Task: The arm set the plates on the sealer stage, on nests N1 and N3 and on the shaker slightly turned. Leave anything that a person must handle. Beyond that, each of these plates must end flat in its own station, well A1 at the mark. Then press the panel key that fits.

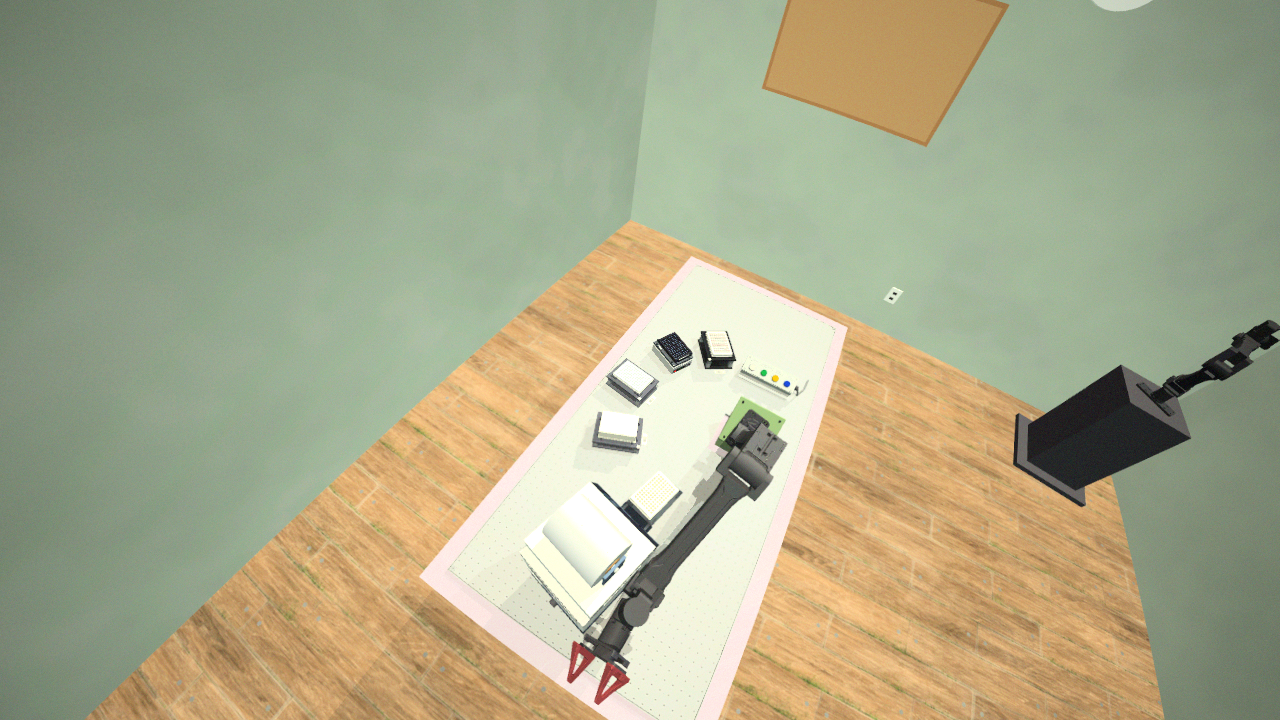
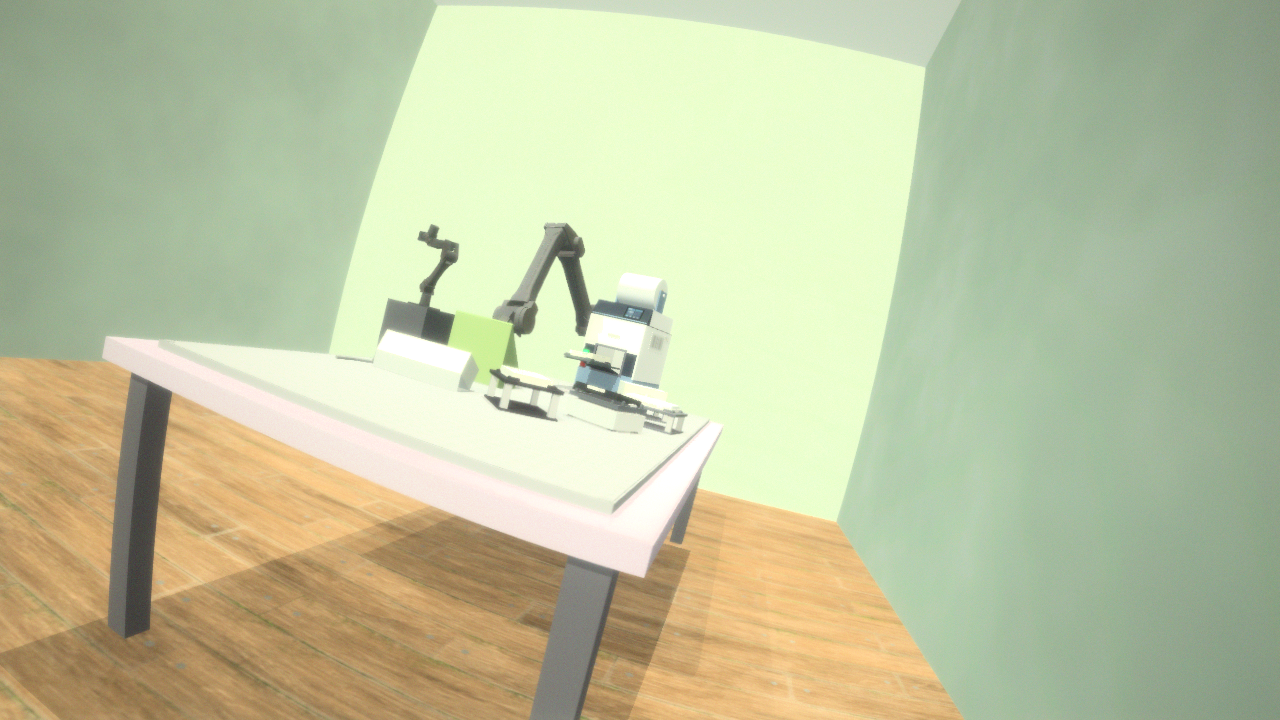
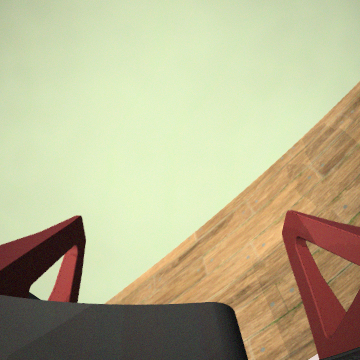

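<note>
My gripper [image 1: 586, 691] [image 3: 187, 226] is open and empty, beyond the sealer at the table's near end. A pale plate [image 1: 655, 497] lies on the stage beside the white sealer [image 1: 586, 546] [image 2: 626, 344]. White-topped plates [image 1: 619, 427] [image 1: 632, 379] sit on two grey nests. A cream plate [image 1: 717, 342] sits on a black nest at the far end. A dark-welled plate [image 1: 673, 348] sits on the shaker [image 2: 601, 412]. The key panel [image 1: 760, 380] [image 2: 425, 360] shows green, yellow and blue keys. Nest labels, well A1 and marks are too small to read.
The arm's green base plate [image 1: 744, 409] stands near the right edge of the table [image 1: 435, 573] [image 2: 402, 474]. The arm stretches past the sealer's right side. A second arm on a dark pedestal [image 1: 1100, 438] [image 2: 411, 322] stands off the table.
</note>
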